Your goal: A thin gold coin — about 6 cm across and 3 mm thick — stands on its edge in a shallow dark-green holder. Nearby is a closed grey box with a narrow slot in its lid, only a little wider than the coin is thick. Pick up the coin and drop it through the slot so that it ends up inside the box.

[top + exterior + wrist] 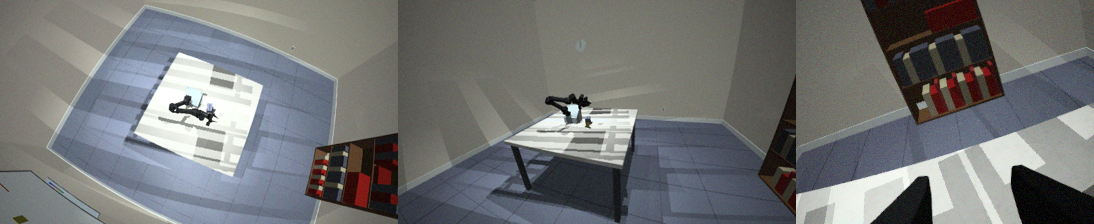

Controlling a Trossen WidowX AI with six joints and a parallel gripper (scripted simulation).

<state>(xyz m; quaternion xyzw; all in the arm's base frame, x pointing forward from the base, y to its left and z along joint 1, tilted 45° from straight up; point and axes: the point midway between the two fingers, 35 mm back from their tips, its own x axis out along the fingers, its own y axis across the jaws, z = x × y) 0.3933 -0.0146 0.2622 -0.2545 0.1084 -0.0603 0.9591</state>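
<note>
Right now my gripper tip is 90 mm past the gold coin, 70 mm to the right of it and 270 mm above it.
</note>
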